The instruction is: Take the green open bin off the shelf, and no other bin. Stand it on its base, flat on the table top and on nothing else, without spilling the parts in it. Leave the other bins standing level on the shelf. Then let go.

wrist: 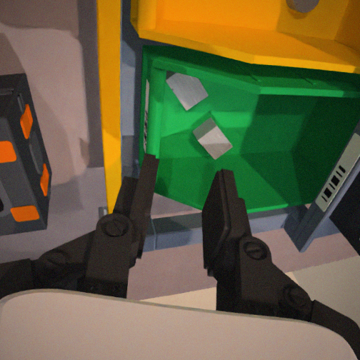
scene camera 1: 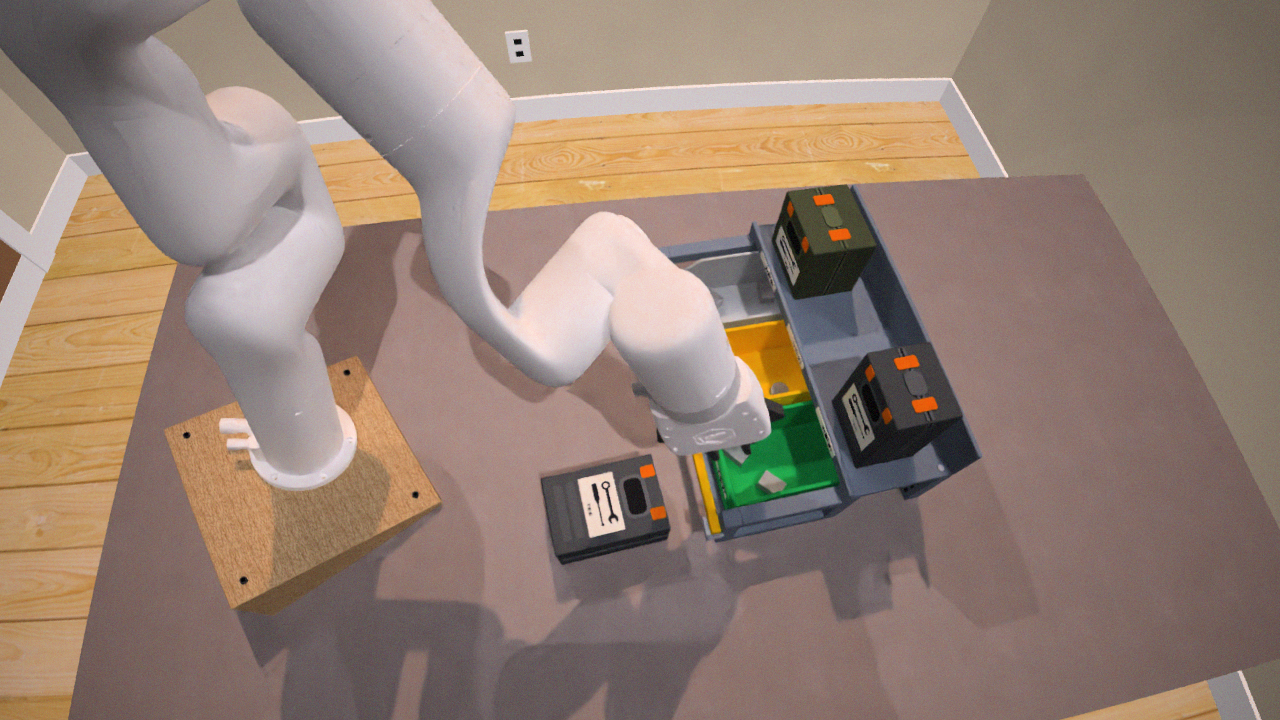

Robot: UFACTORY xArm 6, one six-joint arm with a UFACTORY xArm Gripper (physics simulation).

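Where they show: gripper, fingertip midpoint: [scene camera 1: 730,444]; arm's base at its link origin: [scene camera 1: 304,444].
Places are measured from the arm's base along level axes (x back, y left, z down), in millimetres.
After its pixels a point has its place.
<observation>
The green open bin [scene camera 1: 796,456] @[z 34, x -609, y -88 mm] [wrist: 270,120] sits level in the lower row of the blue-grey shelf [scene camera 1: 836,331] @[z -59, x -670, y 34 mm], at the end nearest the camera in the scene view. Two grey parts, a flatter one [wrist: 187,90] and a blocky one [wrist: 213,138], lie in it. My gripper [wrist: 182,184] is partly open with nothing between its fingers. In the wrist view one fingertip overlaps the bin's front wall near a corner and the other overlaps its inside. Whether they touch it cannot be told. In the scene view the hand hides most of the fingers.
A yellow bin [scene camera 1: 760,353] @[z 34, x -598, y 63 mm] [wrist: 200,25] stands beside the green one, then a grey bin [scene camera 1: 729,277] @[z 12, x -576, y 178 mm]. A yellow strip [scene camera 1: 705,492] @[z -22, x -476, y -129 mm] [wrist: 110,100] runs along the shelf's front. Two cases [scene camera 1: 827,241] @[z -154, x -650, y 102 mm] [scene camera 1: 899,407] @[z -179, x -649, y -116 mm] stand on the upper level. A dark case [scene camera 1: 604,510] @[z -22, x -360, y -133 mm] [wrist: 30,150] lies on the table [scene camera 1: 1074,402] @[z 43, x -1041, y -74 mm].
</observation>
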